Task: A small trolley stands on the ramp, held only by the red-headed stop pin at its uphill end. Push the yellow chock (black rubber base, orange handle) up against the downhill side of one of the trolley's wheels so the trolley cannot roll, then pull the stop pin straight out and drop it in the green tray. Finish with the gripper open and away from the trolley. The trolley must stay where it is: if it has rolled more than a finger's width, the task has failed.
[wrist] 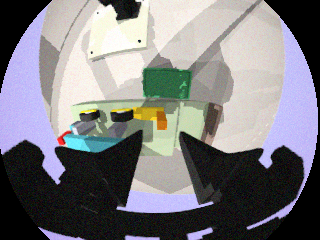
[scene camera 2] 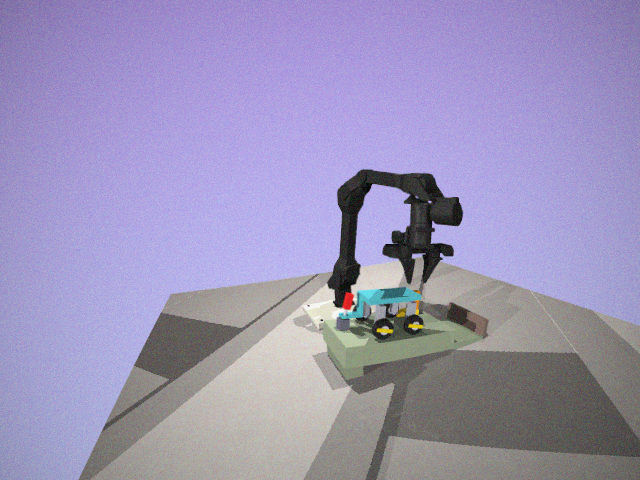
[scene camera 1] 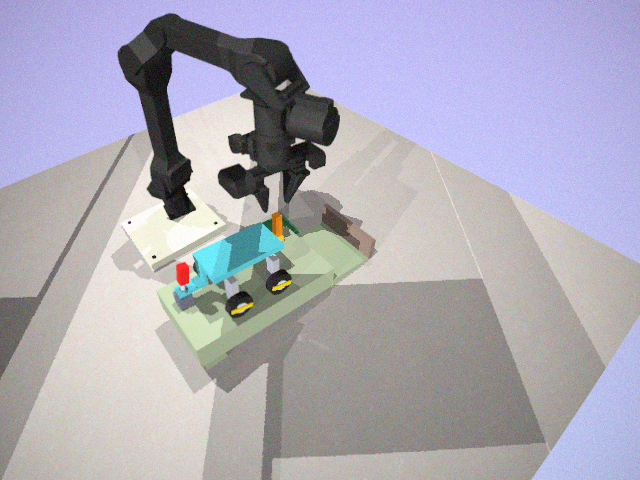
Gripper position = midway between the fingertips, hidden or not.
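Observation:
Scene camera 1: my gripper [scene camera 1: 275, 207], a cyan trolley [scene camera 1: 220, 261], a low brown wall [scene camera 1: 362, 241]. Scene camera 2: my gripper [scene camera 2: 416, 283], the low brown wall [scene camera 2: 476, 323]. Wrist view: my gripper [wrist: 161, 134].

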